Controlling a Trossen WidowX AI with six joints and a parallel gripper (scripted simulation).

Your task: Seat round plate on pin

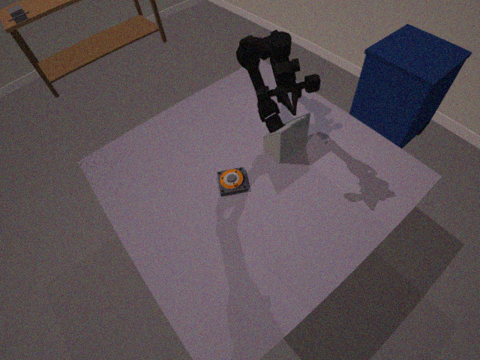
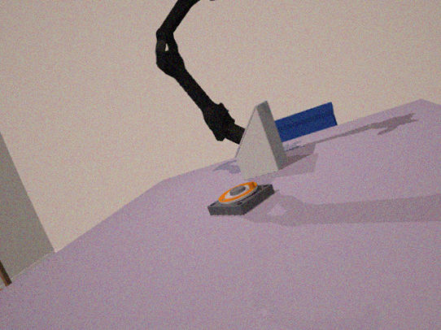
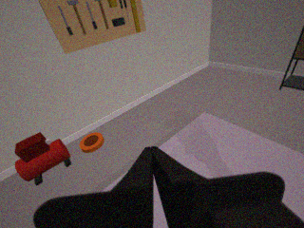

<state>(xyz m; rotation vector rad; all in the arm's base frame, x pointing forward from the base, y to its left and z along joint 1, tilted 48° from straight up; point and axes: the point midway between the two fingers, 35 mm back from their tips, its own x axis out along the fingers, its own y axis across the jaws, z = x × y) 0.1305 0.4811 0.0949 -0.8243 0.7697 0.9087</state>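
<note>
Now: gripper tip 50 cm above the square base, 24 cm to the left of it and 13 cm short of it.
</note>
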